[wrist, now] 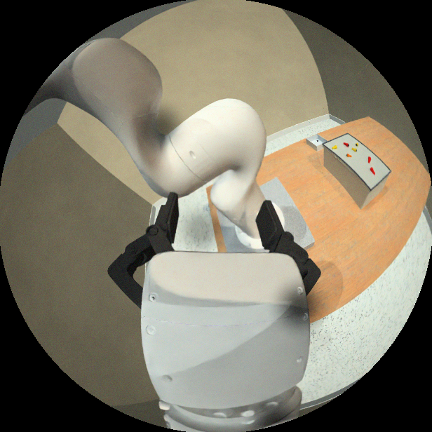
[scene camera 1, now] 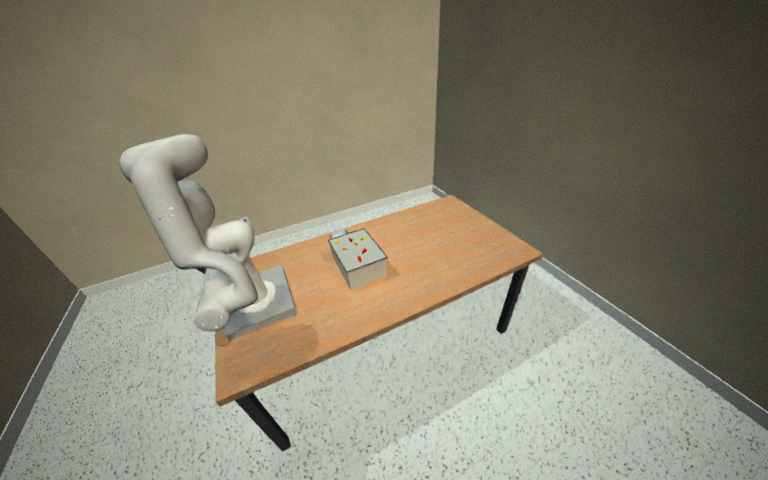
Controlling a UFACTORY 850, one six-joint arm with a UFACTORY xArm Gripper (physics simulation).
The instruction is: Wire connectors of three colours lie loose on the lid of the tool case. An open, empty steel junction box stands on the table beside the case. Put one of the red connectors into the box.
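Note:
The tool case (scene camera 1: 368, 275) (wrist: 345, 176) stands on the table with its light lid (scene camera 1: 350, 258) (wrist: 361, 169) on top. Three red connectors lie on the lid: one (scene camera 1: 359, 259) (wrist: 372, 171) near the front edge, one (scene camera 1: 364, 250) (wrist: 369, 160) close by it, and a darker one (scene camera 1: 350, 240) (wrist: 346, 144) farther back. Several yellow ones and an orange connector (scene camera 1: 344, 249) (wrist: 349, 155) lie there too. The junction box (scene camera 1: 338, 232) (wrist: 315, 144) stands behind the case, partly hidden in the scene view. My gripper (wrist: 220, 206) is open and empty, far from the case; its fingers do not show in the scene view.
The arm's grey base plate (scene camera 1: 286, 294) (wrist: 300, 227) sits at the left end of the wooden table (scene camera 1: 441, 260) (wrist: 400, 150). The arm is folded above it. The case rises between the table's front and the junction box. Walls stand behind and to the right.

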